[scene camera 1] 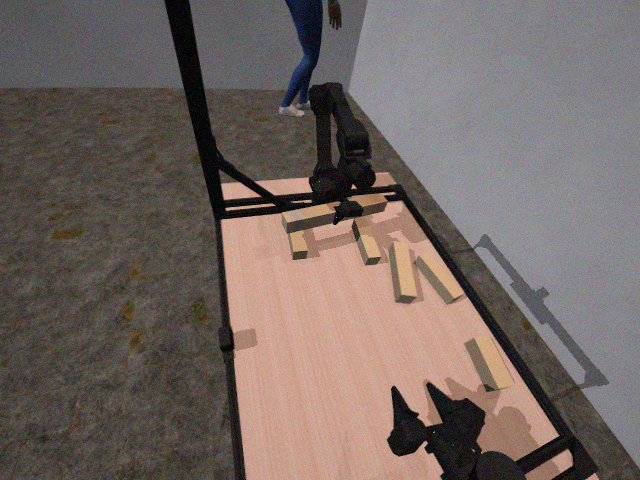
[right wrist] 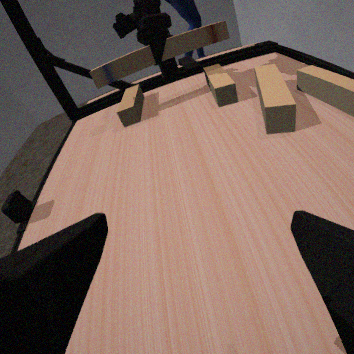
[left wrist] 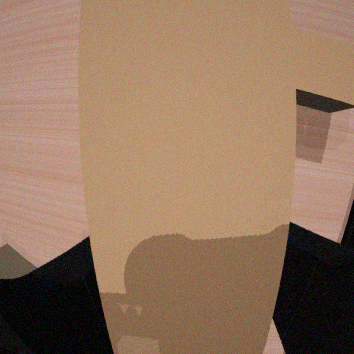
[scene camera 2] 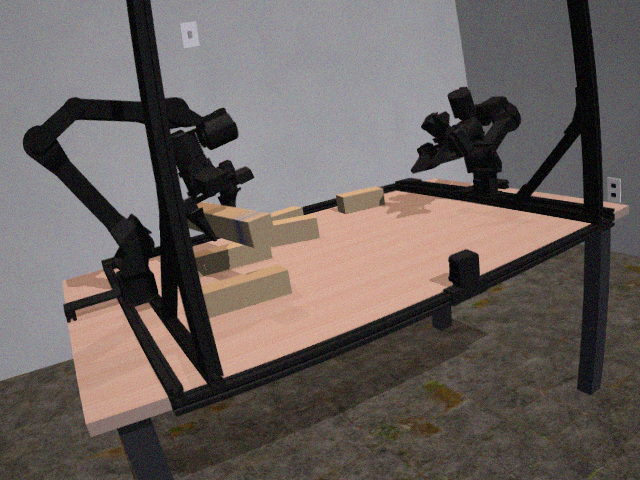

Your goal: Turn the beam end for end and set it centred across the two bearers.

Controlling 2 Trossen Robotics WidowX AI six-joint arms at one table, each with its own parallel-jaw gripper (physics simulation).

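Frame: origin at the left arm's base, x back, y left, z down, level; millimetres.
Where they show: left gripper, between the fingertips: (scene camera 1: 330,220) (right wrist: 156,64) (left wrist: 188,214); right gripper, between the fingertips: (scene camera 1: 410,385) (right wrist: 201,222) (scene camera 2: 420,168); left arm's base, origin of its link: (right wrist: 170,73) (scene camera 2: 140,299); right arm's base, origin of its link: (scene camera 2: 486,193).
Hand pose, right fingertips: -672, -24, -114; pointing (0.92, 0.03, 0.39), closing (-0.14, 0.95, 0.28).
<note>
Things, the pixels of their top centre, and the offset from my right fingertips, as dx, dy, dz. Level surfaces: height alone.
- wooden beam, centre of its top: (left wrist: 178,342) (scene camera 2: 215,208) (right wrist: 156,41) (scene camera 1: 338,206) +490, +12, -20
- thick block, centre of its top: (right wrist: 270,80) (scene camera 2: 273,223) (scene camera 1: 404,266) +303, +189, +83
- slimmer block, centre of its top: (right wrist: 335,78) (scene camera 2: 271,214) (scene camera 1: 441,273) +258, +303, +89
- table, height of its surface: dz +133
The wooden beam (scene camera 1: 312,217) (scene camera 2: 232,225) (left wrist: 185,125) (right wrist: 122,65) hangs level in the air. A blue band shows near its left end and a dim reddish band near its right end in the right wrist view. My left gripper (scene camera 1: 343,209) (scene camera 2: 219,217) (left wrist: 188,214) (right wrist: 156,64) is shut on its middle part. One bearer (scene camera 1: 298,246) (scene camera 2: 248,294) (right wrist: 131,106) and the other bearer (scene camera 1: 368,246) (scene camera 2: 250,254) (right wrist: 222,89) lie apart on the table, below the beam and not touching it. My right gripper (scene camera 1: 412,385) (right wrist: 201,222) is open and empty, far from the beam.
A thick block (scene camera 1: 403,271) (scene camera 2: 294,230) (right wrist: 275,95) and a slimmer block (scene camera 1: 439,279) (right wrist: 327,85) lie right of the bearers in scene camera 1. Another block (scene camera 1: 491,361) (scene camera 2: 360,200) lies near my right gripper. A black frame with uprights borders the table (scene camera 1: 310,330) (scene camera 2: 361,268).
</note>
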